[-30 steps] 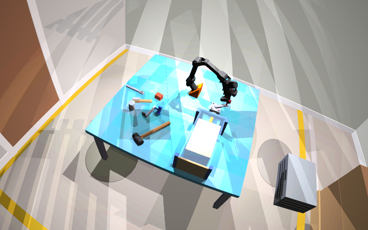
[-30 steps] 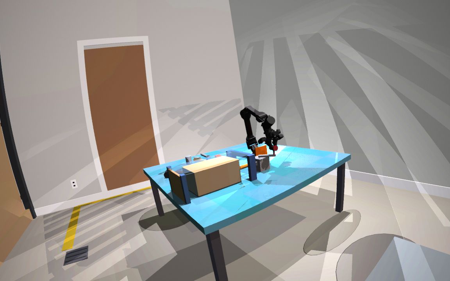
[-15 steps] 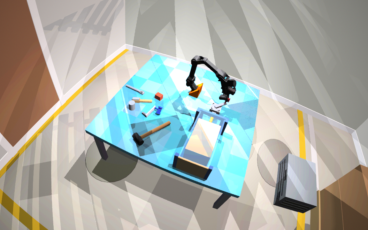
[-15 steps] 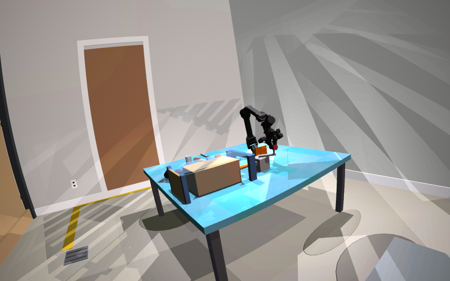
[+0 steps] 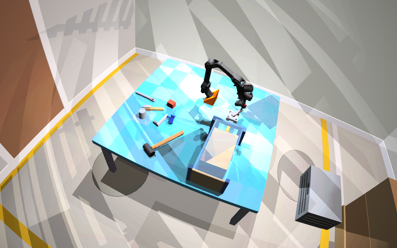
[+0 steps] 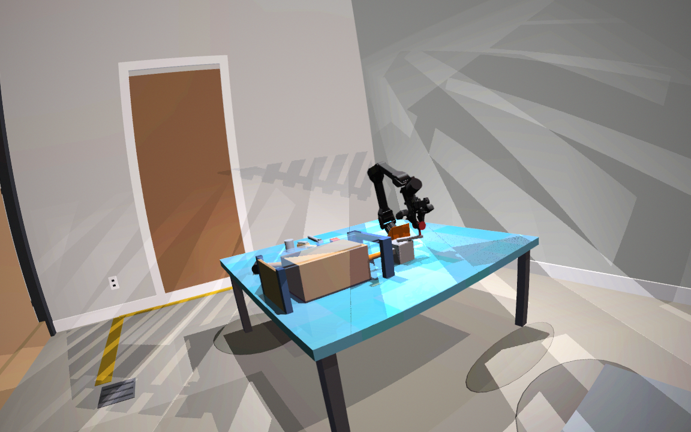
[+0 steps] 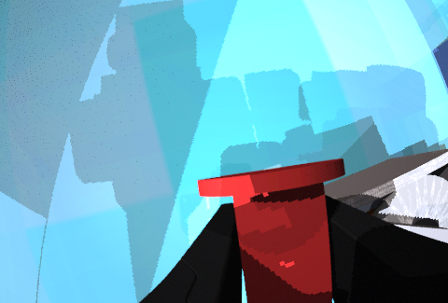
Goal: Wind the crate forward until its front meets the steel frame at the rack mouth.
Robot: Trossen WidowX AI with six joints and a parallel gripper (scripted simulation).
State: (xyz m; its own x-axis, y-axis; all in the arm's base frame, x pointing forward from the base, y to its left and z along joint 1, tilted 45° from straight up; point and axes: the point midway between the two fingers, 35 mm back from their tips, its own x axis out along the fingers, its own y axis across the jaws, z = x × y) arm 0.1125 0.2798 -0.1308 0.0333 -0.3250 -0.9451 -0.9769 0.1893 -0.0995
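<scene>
My gripper tip is 30 mm short of the winch handle, 30 mm to the left of it and 30 mm above it. Round my gripper tip: clear-panelled cubby: 490 mm ahead, 80 mm to the right, 20 mm below; red knob: 10 mm to the right; grey winch: 70 mm ahead, 70 mm to the right, 100 mm below.
</scene>
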